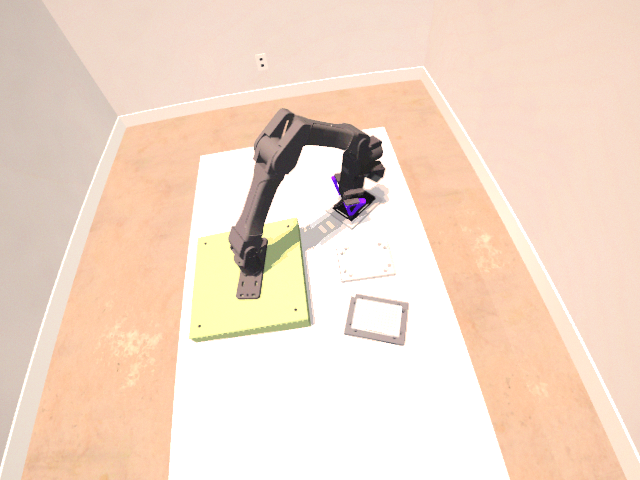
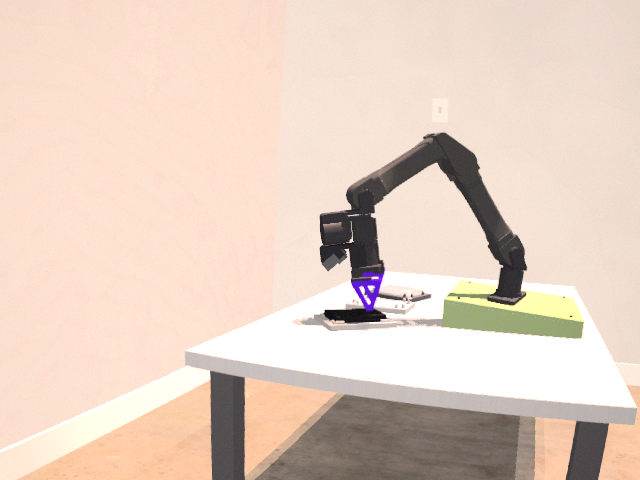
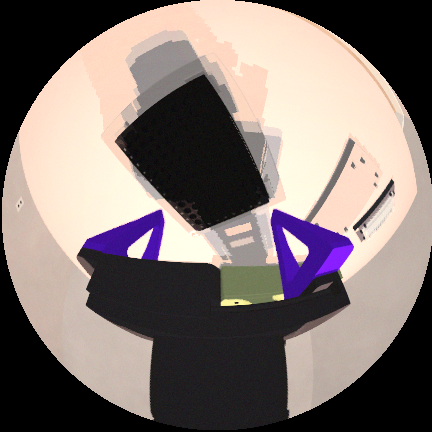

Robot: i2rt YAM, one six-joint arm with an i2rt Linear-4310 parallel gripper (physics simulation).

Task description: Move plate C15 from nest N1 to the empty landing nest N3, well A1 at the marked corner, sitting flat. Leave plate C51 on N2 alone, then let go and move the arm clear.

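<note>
A black well plate (image 1: 369, 198) (image 2: 341, 314) (image 3: 195, 150) lies on a pale nest (image 1: 353, 225) (image 2: 356, 325), turned at an angle. My gripper (image 1: 345, 204) (image 2: 369, 308) (image 3: 217, 214) is open, its purple fingertips spread at the near end of the black plate, about level with its top; contact cannot be made out. A white nest (image 1: 367, 278) (image 2: 398, 310) (image 3: 350, 190) with small corner pegs bears no plate. A white plate (image 1: 377, 316) (image 2: 400, 290) (image 3: 377, 220) lies in a grey nest (image 1: 377, 338) (image 2: 426, 296). Labels and the A1 mark are not readable.
The arm stands on a yellow-green base block (image 1: 279, 304) (image 2: 516, 322) (image 3: 250, 282) and arches over the white table (image 1: 310, 403) (image 2: 465, 366). The white nest lies between the black plate's nest and the grey nest. Walls stand beyond the table.
</note>
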